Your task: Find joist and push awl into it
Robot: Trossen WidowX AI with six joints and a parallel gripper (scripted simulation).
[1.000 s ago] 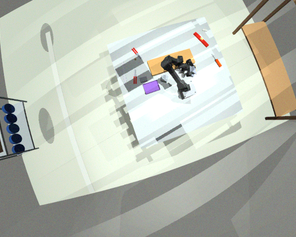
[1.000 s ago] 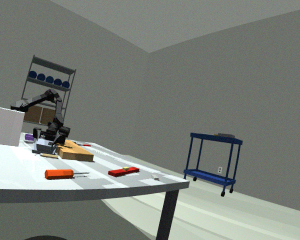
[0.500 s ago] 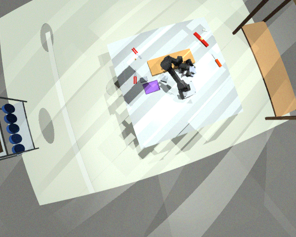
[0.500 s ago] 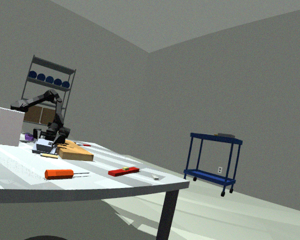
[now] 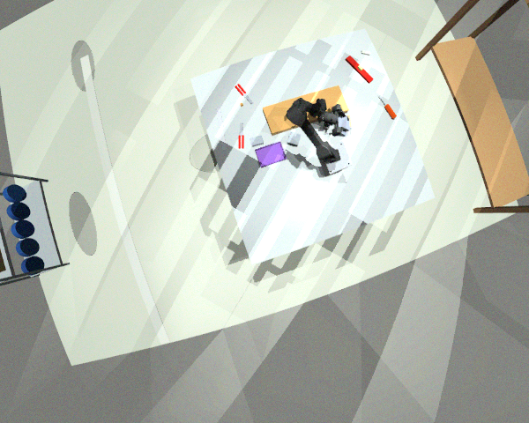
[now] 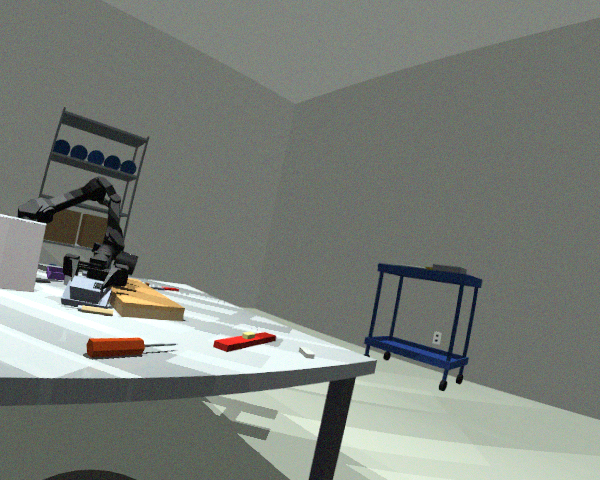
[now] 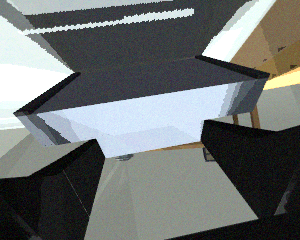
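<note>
Right now my gripper tip is 1 cm short of the grey stud finder and 1 cm above it. The rest, counted from my gripper tip: awl (5 cm to the right, 6 cm below); red level (37 cm ahead, 25 cm to the right, 5 cm below); purple tray (5 cm behind, 50 cm to the left, 5 cm below).
</note>
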